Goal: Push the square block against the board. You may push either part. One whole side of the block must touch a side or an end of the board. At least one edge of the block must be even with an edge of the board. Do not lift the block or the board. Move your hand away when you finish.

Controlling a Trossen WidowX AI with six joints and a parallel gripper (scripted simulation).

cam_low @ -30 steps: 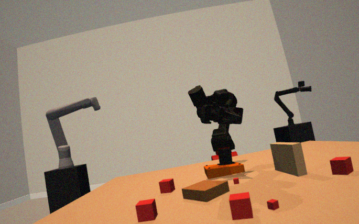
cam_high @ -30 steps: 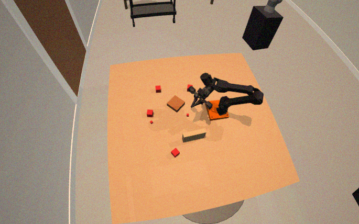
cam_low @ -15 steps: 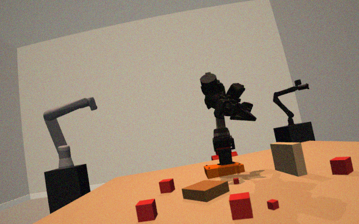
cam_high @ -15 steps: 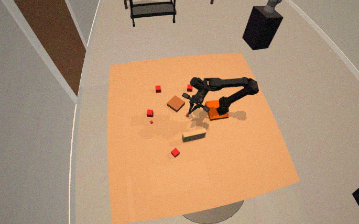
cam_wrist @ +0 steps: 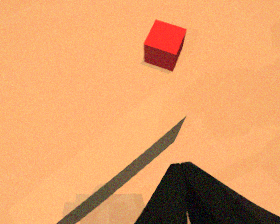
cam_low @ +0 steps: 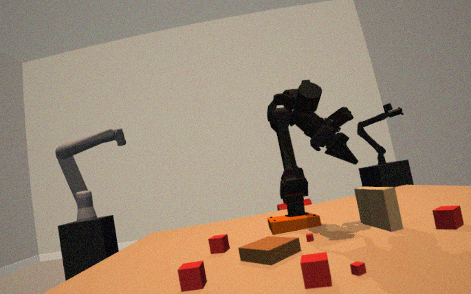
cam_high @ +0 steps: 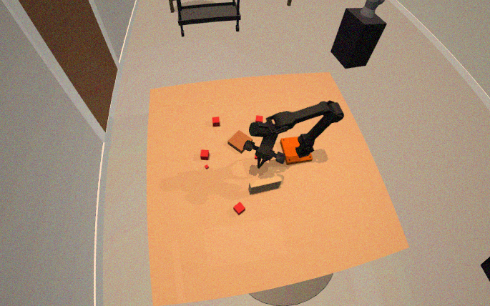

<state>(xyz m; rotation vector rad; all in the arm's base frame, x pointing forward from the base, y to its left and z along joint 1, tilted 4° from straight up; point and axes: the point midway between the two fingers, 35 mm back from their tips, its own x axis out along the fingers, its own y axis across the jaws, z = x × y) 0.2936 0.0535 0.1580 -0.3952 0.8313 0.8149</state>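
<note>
My gripper tip is now 120 mm above the pale tan board, 40 mm to the right of it and 30 mm past it. Round my gripper tip: brown square block (250 mm to the right, 150 mm below).
</note>
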